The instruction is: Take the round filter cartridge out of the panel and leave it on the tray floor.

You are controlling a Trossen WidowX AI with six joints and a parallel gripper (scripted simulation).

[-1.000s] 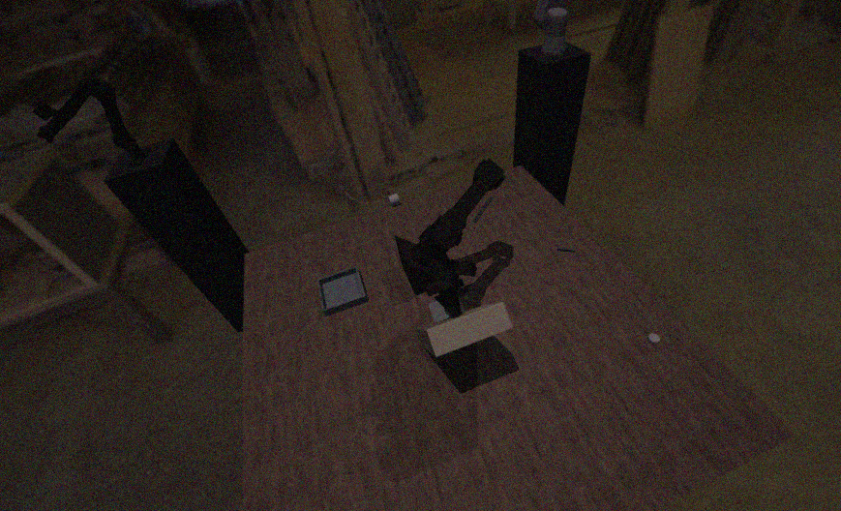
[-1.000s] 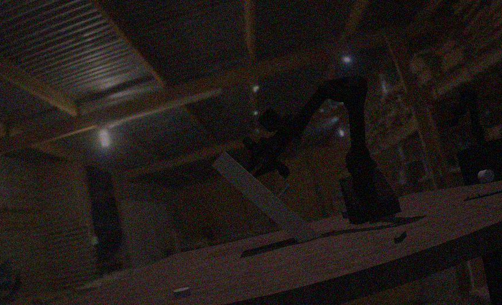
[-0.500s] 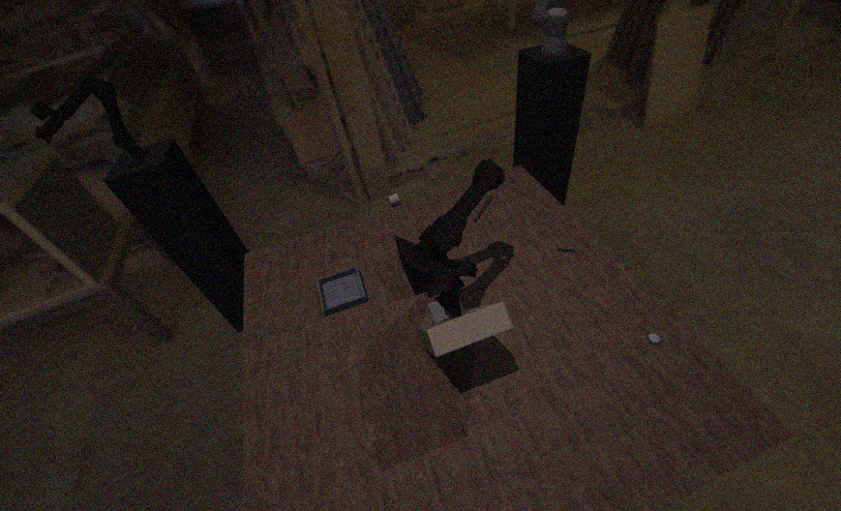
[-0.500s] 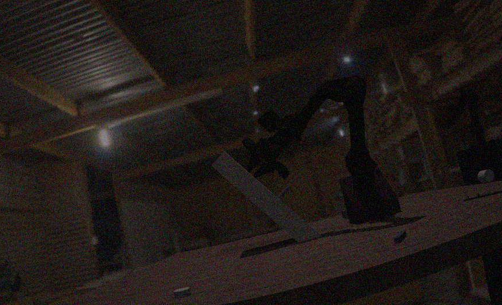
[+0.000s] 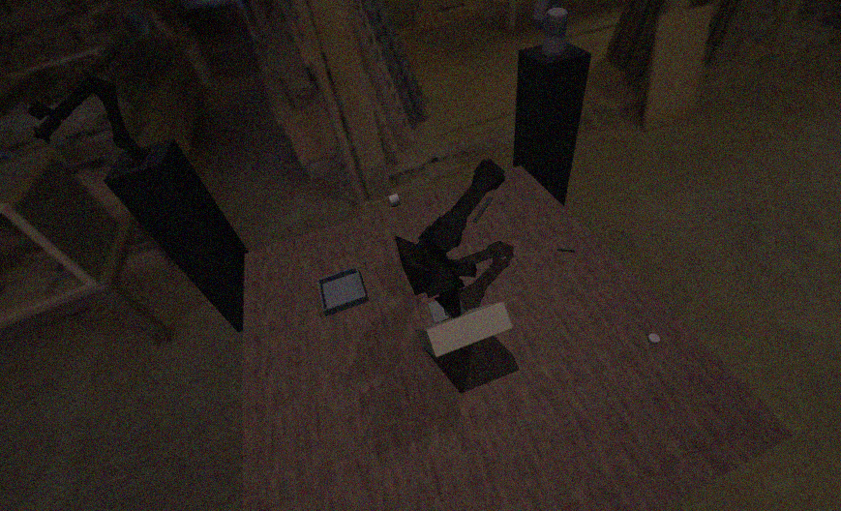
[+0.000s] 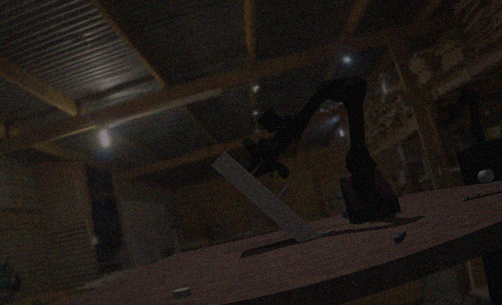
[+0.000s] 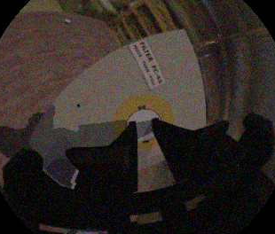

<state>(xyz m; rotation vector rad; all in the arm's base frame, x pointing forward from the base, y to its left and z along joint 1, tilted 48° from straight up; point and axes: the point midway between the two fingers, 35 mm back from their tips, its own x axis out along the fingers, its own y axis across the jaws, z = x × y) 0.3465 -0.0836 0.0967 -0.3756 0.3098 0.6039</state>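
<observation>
My gripper tip is now 10 mm short of the round filter cartridge and 10 mm above it. The rest, counted from my gripper tip: service panel (80 mm below, 40 mm behind); then grey tray (410 mm behind, 300 mm to the right, 230 mm below).
</observation>
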